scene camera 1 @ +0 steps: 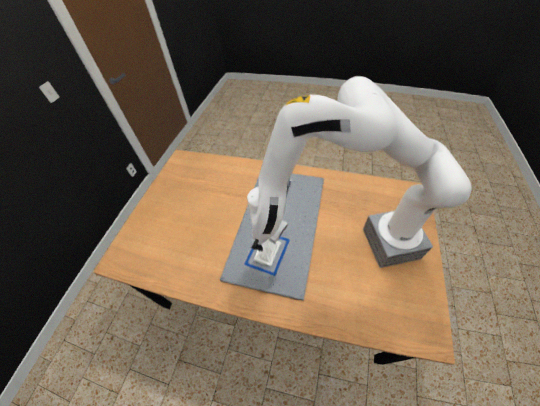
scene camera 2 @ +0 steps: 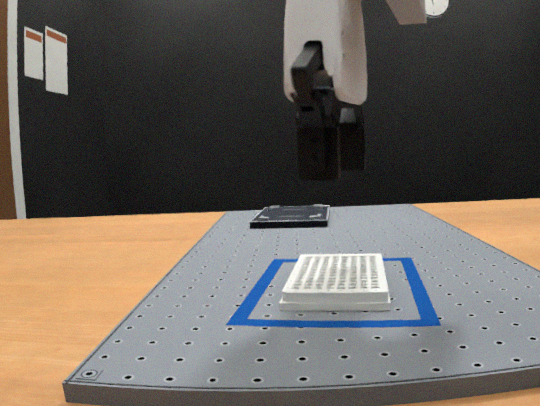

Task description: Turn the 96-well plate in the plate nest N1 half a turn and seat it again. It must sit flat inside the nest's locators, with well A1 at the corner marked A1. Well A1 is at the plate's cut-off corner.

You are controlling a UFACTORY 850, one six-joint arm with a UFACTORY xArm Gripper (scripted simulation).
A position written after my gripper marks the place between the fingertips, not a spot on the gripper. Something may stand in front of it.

I see my gripper [scene camera 2: 335, 174] and a white 96-well plate [scene camera 2: 319, 282].
